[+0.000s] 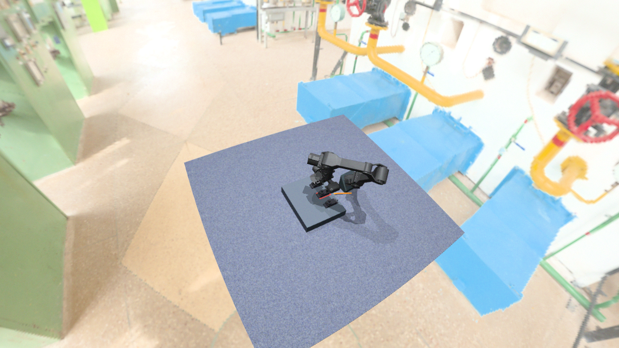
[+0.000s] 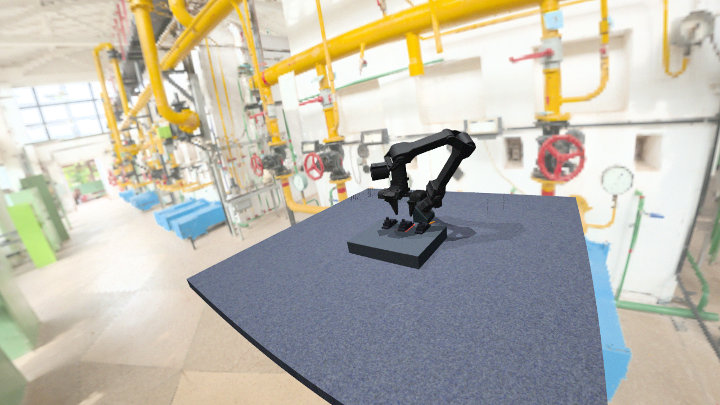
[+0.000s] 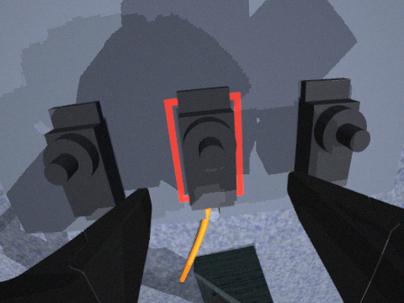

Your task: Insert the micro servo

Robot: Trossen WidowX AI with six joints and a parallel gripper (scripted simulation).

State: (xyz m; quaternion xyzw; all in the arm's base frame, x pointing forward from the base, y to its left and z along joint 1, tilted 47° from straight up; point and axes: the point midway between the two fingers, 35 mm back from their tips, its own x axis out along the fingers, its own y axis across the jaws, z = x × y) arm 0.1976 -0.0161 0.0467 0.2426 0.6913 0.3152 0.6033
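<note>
Right now my gripper tip is 10 cm short of the deck, 1 cm to the right of it and 7 cm above it.
</note>
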